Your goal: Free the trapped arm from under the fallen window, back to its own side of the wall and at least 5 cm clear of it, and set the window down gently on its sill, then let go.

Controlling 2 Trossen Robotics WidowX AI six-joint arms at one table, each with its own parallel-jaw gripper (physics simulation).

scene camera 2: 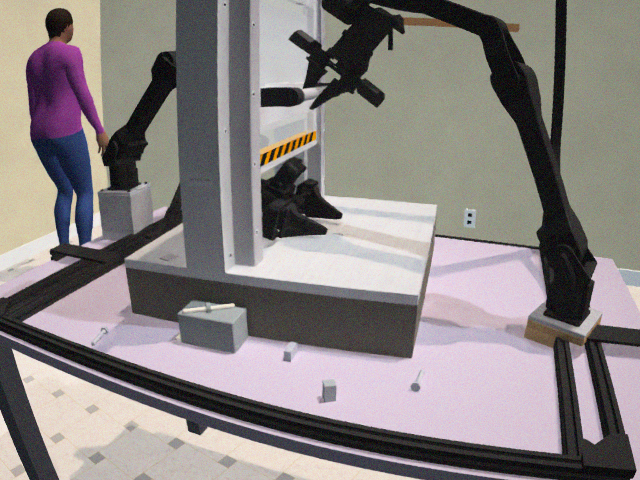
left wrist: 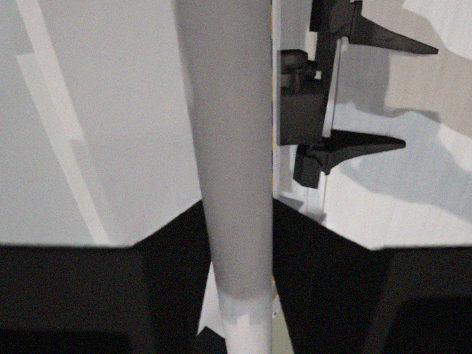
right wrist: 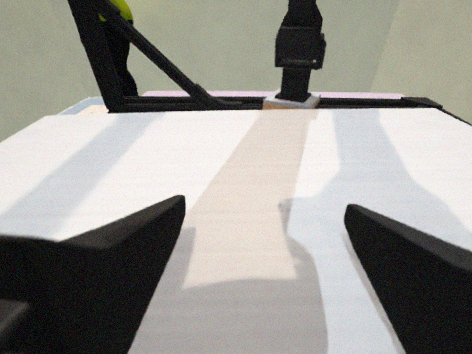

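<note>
The window is a pale pane in a grey upright frame, with a black-and-orange striped lower edge. It is raised above the white slab. My left gripper is shut on the window's round handle bar. My right gripper is open and empty, low over the slab. It reaches through the opening beneath the striped edge; its fingers are on the left arm's side. Whether its top touches the edge I cannot tell. The post hides part of the right arm.
A grey box with a pale stick on top stands before the slab's dark block. Small grey blocks and bolts lie on the table. Black rails edge it. A person stands behind at the left.
</note>
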